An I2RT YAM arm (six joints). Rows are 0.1 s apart.
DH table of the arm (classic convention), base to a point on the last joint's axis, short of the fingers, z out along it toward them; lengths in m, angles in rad. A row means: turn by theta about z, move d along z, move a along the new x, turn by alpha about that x. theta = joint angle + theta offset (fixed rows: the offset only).
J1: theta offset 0; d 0.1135; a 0.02; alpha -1.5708
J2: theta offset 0; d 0; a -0.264; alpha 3.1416
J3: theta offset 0.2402; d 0; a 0.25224; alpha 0
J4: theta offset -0.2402; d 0; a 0.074; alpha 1.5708
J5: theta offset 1.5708; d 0; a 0; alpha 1.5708
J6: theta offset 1.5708; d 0.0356; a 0; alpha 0
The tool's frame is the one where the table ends.
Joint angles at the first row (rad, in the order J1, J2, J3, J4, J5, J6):
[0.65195, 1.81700, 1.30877, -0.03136, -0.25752, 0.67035]
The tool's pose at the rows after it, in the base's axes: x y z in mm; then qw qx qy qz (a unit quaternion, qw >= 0):
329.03, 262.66, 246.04, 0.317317, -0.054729, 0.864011, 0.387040
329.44, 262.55, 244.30, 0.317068, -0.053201, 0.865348, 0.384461
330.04, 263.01, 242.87, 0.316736, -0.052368, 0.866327, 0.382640
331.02, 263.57, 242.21, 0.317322, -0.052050, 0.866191, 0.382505
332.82, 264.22, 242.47, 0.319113, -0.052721, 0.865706, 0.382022
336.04, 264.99, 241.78, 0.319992, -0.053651, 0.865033, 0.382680
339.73, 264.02, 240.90, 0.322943, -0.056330, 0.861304, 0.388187
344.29, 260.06, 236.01, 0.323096, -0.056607, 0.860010, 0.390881
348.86, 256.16, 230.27, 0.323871, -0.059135, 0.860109, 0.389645
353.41, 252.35, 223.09, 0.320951, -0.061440, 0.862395, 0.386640
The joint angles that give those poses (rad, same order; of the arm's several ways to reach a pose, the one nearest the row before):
[0.65240, 1.81931, 1.30851, -0.03097, -0.25465, 0.67035]
[0.65196, 1.82237, 1.30702, -0.03092, -0.25021, 0.67035]
[0.65223, 1.82688, 1.30823, -0.03100, -0.24700, 0.67030]
[0.65195, 1.83152, 1.31116, -0.02850, -0.24611, 0.67035]
[0.65066, 1.83761, 1.31931, -0.02856, -0.24526, 0.66730]
[0.64723, 1.84917, 1.33057, -0.02629, -0.24908, 0.66412]
[0.63913, 1.85761, 1.33284, -0.00753, -0.26320, 0.65952]
[0.62412, 1.86766, 1.32449, 0.01342, -0.28002, 0.65388]
[0.60965, 1.87988, 1.31781, 0.02904, -0.29248, 0.64018]
[0.59542, 1.89549, 1.31334, 0.03640, -0.30569, 0.62608]

